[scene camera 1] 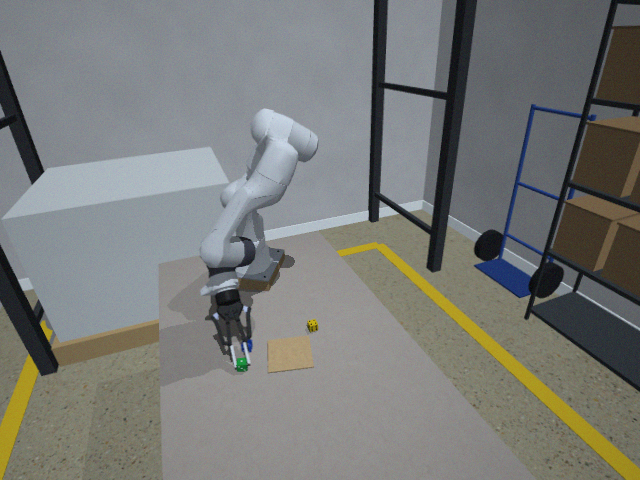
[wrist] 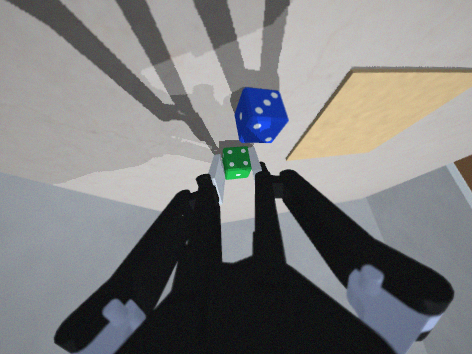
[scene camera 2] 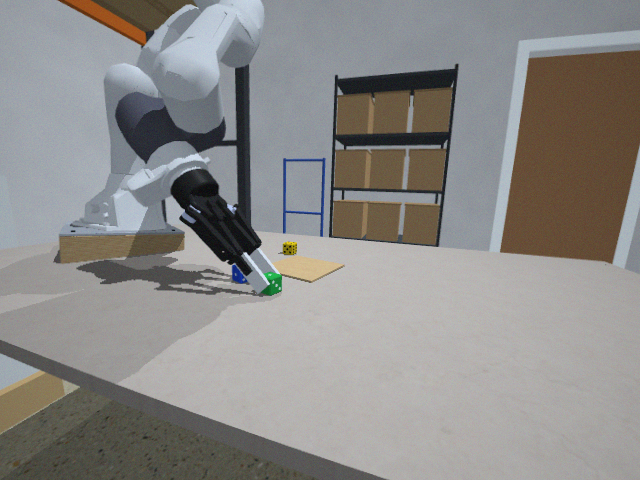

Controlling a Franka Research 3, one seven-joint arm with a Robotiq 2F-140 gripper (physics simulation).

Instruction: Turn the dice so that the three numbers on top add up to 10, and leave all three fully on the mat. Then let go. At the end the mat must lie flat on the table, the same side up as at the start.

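Observation:
My gripper (scene camera 1: 241,363) (scene camera 2: 269,283) (wrist: 236,161) reaches down at a slant and is shut on the green die (scene camera 1: 241,365) (scene camera 2: 273,284) (wrist: 236,156), which is at table level, left of the mat in scene camera 1. Its top seems to show one pip; a side shows four. The blue die (scene camera 1: 249,344) (scene camera 2: 237,274) (wrist: 262,116) stands on the table close behind the fingers, partly hidden in both scene views; its top seems to show two. The yellow die (scene camera 1: 312,325) (scene camera 2: 290,248) stands off the mat's far right corner, its top number too small to read. The tan mat (scene camera 1: 290,354) (scene camera 2: 310,268) (wrist: 380,110) lies flat.
The robot base (scene camera 1: 263,273) (scene camera 2: 121,245) stands at the back of the table (scene camera 1: 330,423) (scene camera 2: 387,351). A large pale block (scene camera 1: 113,248) is beside the table's left edge in scene camera 1. Shelves with boxes and a blue hand truck (scene camera 1: 504,276) stand away from the table.

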